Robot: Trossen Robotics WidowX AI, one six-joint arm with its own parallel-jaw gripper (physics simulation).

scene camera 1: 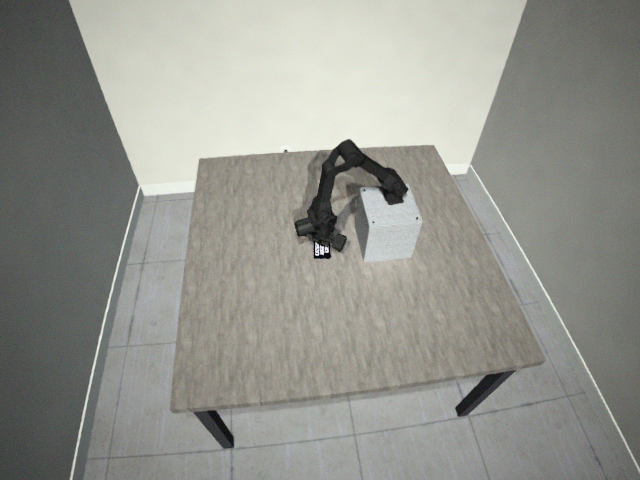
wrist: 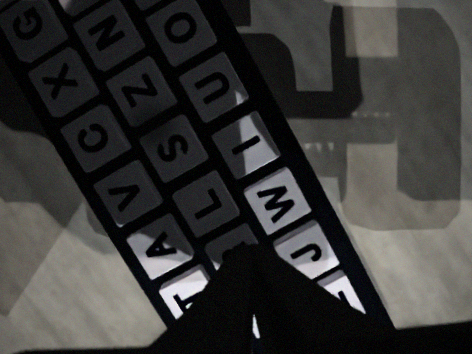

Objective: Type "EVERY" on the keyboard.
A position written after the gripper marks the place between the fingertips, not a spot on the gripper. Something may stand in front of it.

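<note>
There's the gripper, it's at (wrist: 248,257) in the wrist view, and there's a black keyboard (wrist: 107,96) too.
</note>
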